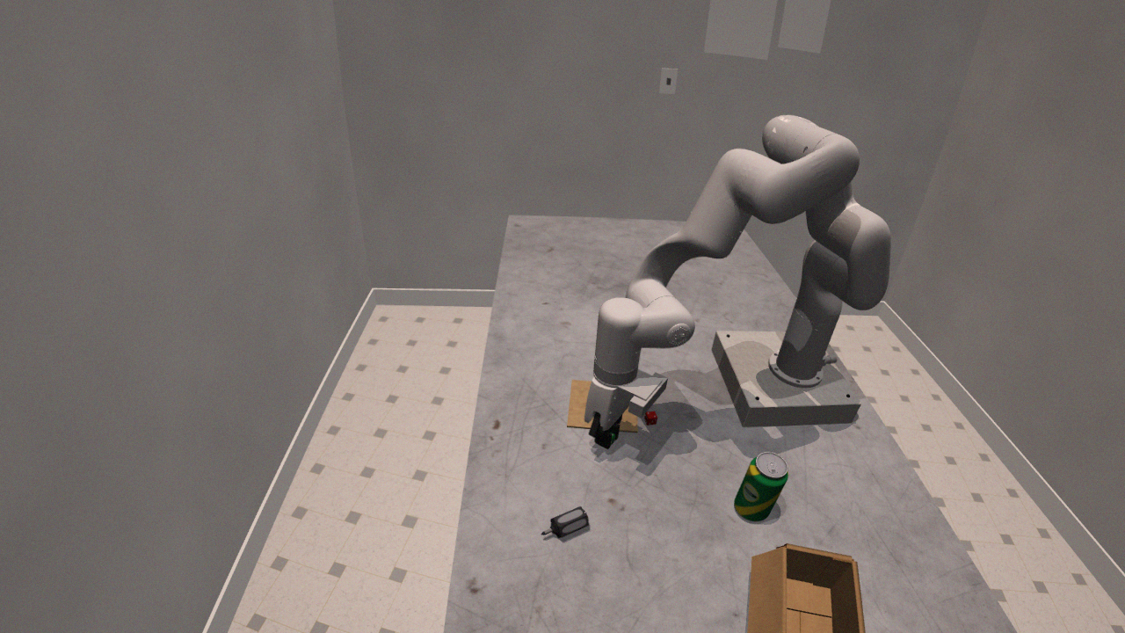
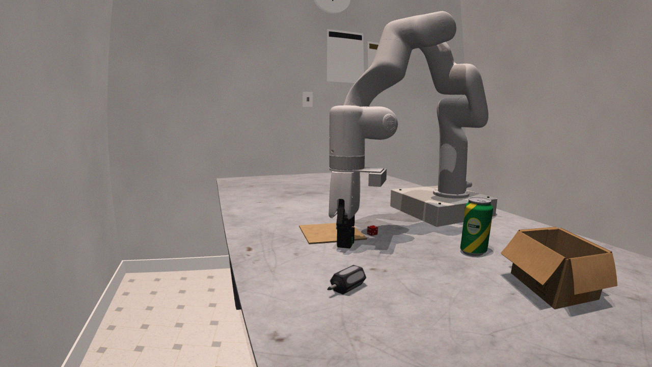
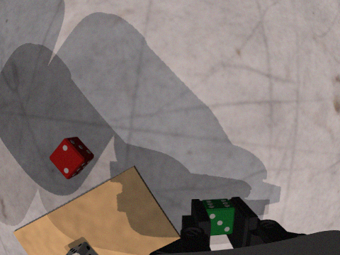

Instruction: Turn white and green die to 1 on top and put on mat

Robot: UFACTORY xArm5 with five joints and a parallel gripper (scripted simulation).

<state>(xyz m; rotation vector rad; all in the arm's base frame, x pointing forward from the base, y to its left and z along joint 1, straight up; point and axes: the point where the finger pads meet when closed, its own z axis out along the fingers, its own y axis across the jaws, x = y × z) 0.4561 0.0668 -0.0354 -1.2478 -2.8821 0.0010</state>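
Now: hand 10 cm to the left of the tan mat, 2 cm past it and 2 cm above it. The rest, counted from my hand: green die 1 cm below; then red die 10 cm behind, 3 cm to the right, 1 cm below; then white die 9 cm to the right, 5 cm behind, 1 cm below.
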